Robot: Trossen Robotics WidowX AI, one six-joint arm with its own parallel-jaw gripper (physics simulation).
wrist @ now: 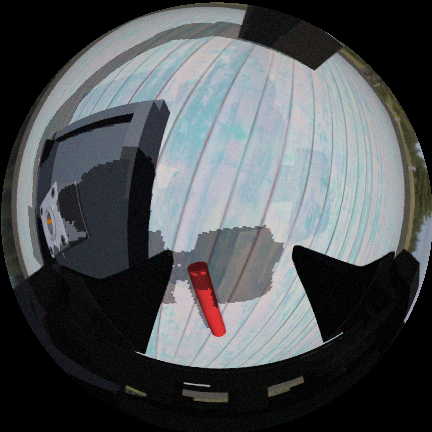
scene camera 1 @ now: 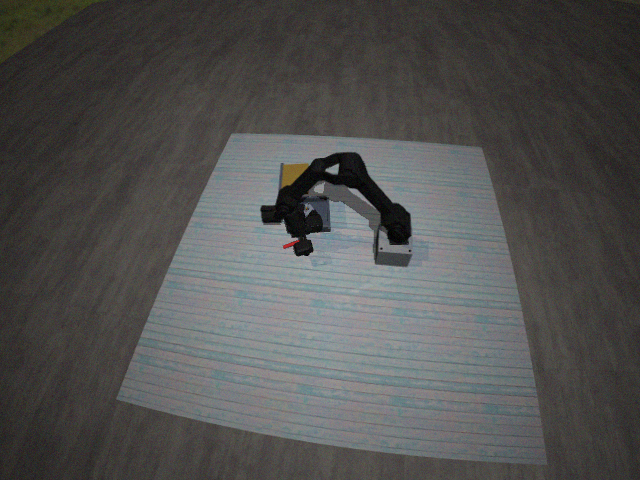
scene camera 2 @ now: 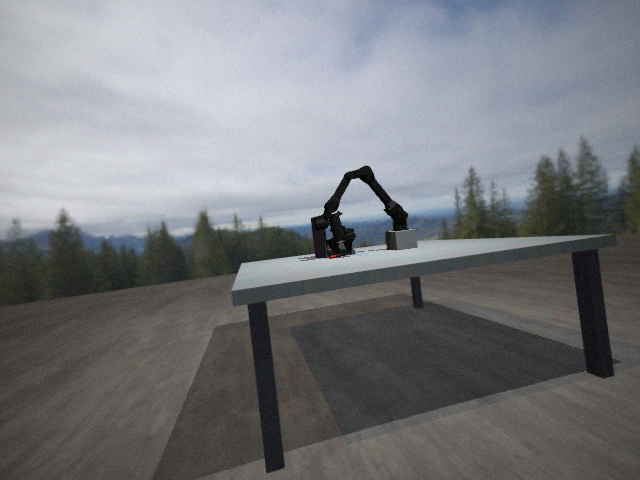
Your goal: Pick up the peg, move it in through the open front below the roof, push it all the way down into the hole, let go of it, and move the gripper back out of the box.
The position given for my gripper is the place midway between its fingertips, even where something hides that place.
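A red peg [wrist: 198, 272] rests on the table. A dark box [wrist: 131, 185] is present, and my gripper [scene camera 1: 305, 245] touches the box. The gripper is open. Also visible: my gripper [wrist: 234, 255].
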